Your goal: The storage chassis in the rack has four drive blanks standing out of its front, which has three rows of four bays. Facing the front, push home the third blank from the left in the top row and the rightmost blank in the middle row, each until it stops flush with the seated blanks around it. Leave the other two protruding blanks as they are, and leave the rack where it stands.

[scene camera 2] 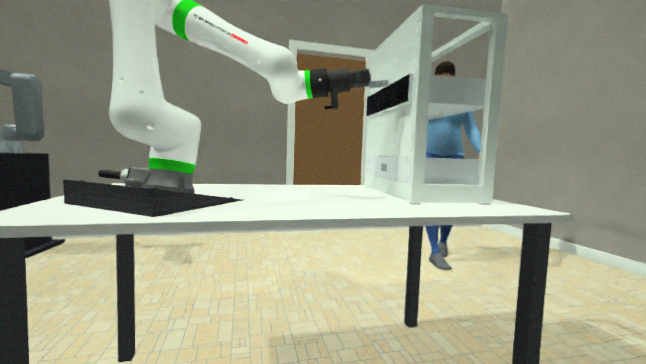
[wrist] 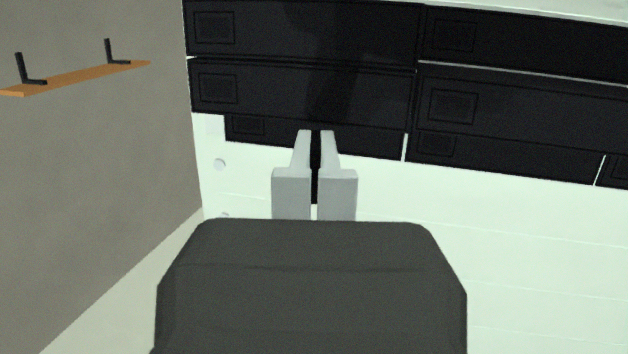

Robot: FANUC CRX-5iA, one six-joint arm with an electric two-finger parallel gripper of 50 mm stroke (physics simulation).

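Places are measured from the arm's base along level axes (x ahead, y left, z up), in metres.
Pixels of known places: gripper, fingertip midpoint: (scene camera 2: 388,83) (wrist: 315,153).
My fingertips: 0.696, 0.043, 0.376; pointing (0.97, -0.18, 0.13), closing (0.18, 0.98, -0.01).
Note:
For each thing: its top centre in the pictures, then the offset to it from my fingertips, as dx, dy, dz. "spot": a spot on its surface instead. Level surfaces: height alone.
- chassis at a spot on its surface: (scene camera 2: 389,96) spot: +0.007, +0.001, -0.044
- middle row's rightmost blank at its top centre: (wrist: 319,93) (scene camera 2: 408,87) +0.067, -0.011, -0.012
- middle row's third blank at its top centre: (wrist: 499,110) +0.068, +0.099, -0.012
- bottom row's rightmost blank at its top centre: (wrist: 321,47) (scene camera 2: 407,95) +0.067, -0.011, -0.040
- white table at its surface level: dz -0.402
The wrist view is upside down, so its left is the chassis's right. My gripper (scene camera 2: 387,83) (wrist: 315,153) is shut and empty, its tips in front of the chassis (scene camera 2: 389,96) near the top-row and middle-row rightmost blanks; contact cannot be told. The middle row's rightmost blank (wrist: 280,95) stands out, overlapping the top row in view. The top row's third blank from the left (wrist: 500,159) looks level with its row neighbours. The middle row's third blank (wrist: 540,112) and the bottom row's rightmost blank (wrist: 270,30) also stand out. Blanks farther left are outside the wrist view.
The white rack (scene camera 2: 421,150) stands on the right of the white table (scene camera 2: 280,205), and its plain panels (wrist: 500,260) lie above the chassis. A black wedge-shaped tray (scene camera 2: 110,199) is by the arm's base. A person (scene camera 2: 447,137) is behind the rack. A wall shelf (wrist: 75,78) is beyond the rack.

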